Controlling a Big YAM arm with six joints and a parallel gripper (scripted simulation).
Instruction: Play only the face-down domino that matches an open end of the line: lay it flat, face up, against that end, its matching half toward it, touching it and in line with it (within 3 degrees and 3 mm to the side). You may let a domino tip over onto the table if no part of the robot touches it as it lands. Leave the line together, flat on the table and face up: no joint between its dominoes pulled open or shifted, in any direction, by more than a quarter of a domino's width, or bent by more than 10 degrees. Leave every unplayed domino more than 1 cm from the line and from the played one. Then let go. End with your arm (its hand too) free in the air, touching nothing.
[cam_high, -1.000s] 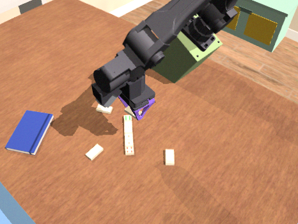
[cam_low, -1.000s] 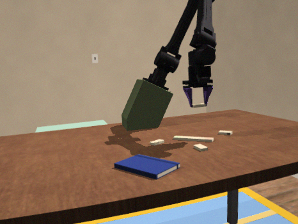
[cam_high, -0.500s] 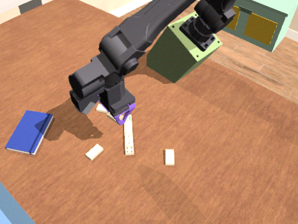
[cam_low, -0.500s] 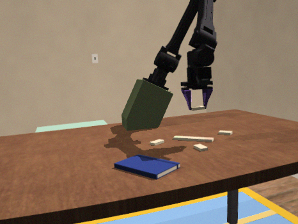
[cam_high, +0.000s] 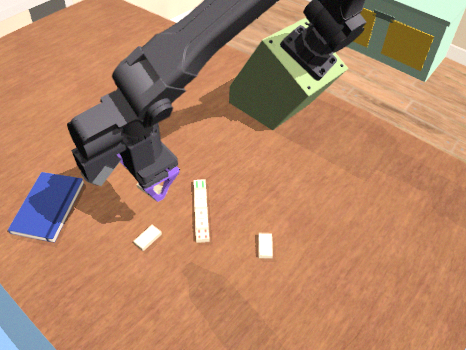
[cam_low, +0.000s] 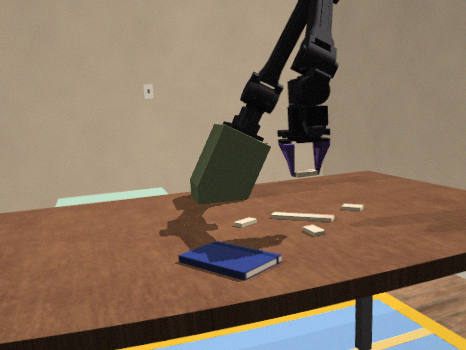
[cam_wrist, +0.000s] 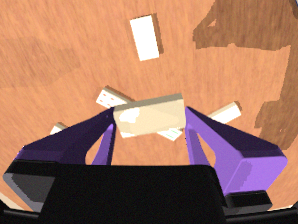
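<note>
Right now the book is 230 mm to the right of my hand, 120 mm below it and 110 mm ahead of it.
</note>
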